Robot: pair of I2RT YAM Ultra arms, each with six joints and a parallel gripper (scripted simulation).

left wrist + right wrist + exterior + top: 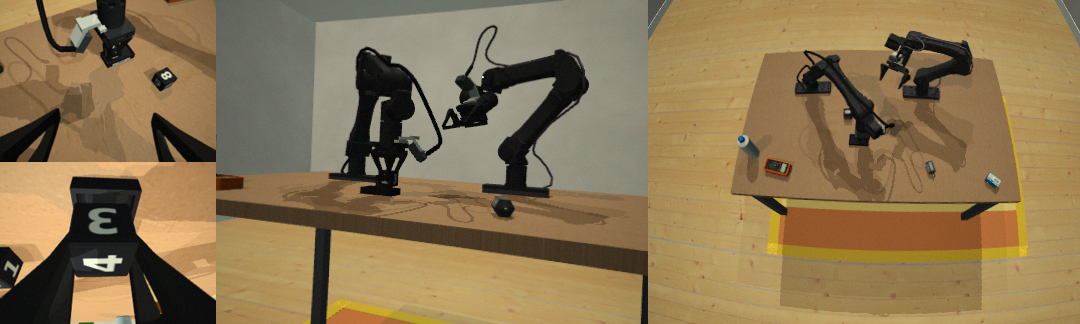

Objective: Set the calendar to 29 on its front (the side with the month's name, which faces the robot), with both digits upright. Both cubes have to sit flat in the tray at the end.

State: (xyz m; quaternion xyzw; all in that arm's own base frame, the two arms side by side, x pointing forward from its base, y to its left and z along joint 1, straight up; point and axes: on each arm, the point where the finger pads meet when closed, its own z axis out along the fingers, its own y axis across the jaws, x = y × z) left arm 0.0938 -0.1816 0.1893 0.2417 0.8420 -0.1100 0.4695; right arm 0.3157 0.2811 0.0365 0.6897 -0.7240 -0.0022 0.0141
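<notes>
Right now my right hand is 2 cm to the left of the black calendar tray and 4 cm above it.
</notes>
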